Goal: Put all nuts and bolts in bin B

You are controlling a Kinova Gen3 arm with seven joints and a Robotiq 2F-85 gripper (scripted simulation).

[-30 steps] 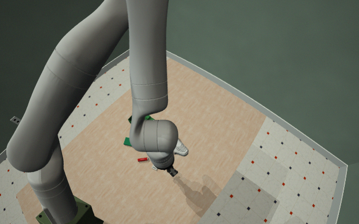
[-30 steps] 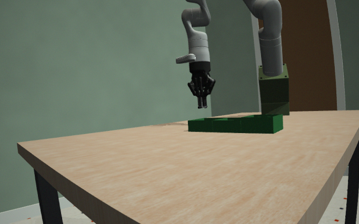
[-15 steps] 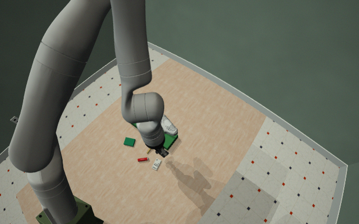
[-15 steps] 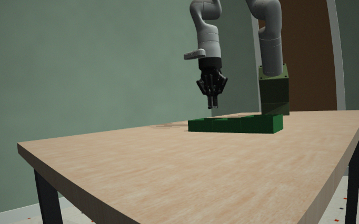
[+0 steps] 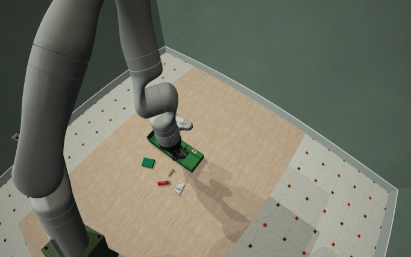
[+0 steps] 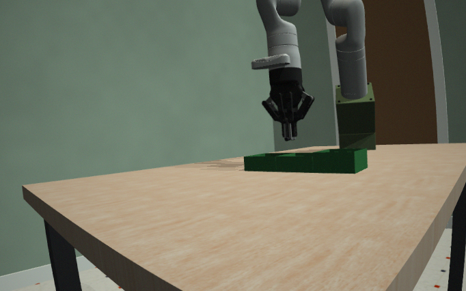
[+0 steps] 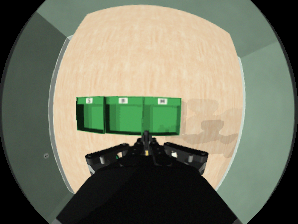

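Now: hand 6 cm to the right of the green bin, 6 cm above it and 3 cm short of it. The rest, counted from my hand: brass bolt: 8 cm below, 5 cm behind, 1 cm to the right; then black bolt: 1 cm below, 1 cm behind; then red cylinder: 10 cm behind, 7 cm below, 3 cm to the right.
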